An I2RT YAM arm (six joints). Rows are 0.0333 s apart.
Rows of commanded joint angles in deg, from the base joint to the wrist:
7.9 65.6 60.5 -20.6 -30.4 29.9
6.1 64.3 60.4 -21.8 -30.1 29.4
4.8 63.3 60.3 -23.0 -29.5 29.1
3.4 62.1 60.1 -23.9 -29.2 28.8
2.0 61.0 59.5 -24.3 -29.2 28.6
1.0 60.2 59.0 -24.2 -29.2 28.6
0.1 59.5 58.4 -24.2 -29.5 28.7
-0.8 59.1 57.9 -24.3 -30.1 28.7
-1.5 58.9 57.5 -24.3 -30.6 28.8
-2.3 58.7 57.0 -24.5 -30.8 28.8
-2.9 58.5 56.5 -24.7 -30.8 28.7
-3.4 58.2 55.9 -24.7 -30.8 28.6
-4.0 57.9 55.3 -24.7 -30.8 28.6
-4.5 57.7 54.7 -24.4 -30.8 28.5
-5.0 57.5 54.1 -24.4 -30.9 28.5
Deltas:
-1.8 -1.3 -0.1 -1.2 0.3 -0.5
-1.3 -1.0 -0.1 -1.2 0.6 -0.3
-1.4 -1.2 -0.2 -0.9 0.3 -0.3
-1.4 -1.1 -0.6 -0.4 0.0 -0.2
-1.0 -0.8 -0.5 0.1 0.0 0.0
-0.9 -0.7 -0.6 0.0 -0.3 0.1
-0.9 -0.4 -0.5 -0.1 -0.6 0.0
-0.7 -0.2 -0.4 0.0 -0.5 0.1
-0.8 -0.2 -0.5 -0.2 -0.2 0.0
-0.6 -0.2 -0.5 -0.2 0.0 -0.1
-0.5 -0.3 -0.6 0.0 0.0 -0.1
-0.6 -0.3 -0.6 0.0 0.0 0.0
-0.5 -0.2 -0.6 0.3 0.0 -0.1
-0.5 -0.2 -0.6 0.0 -0.1 0.0

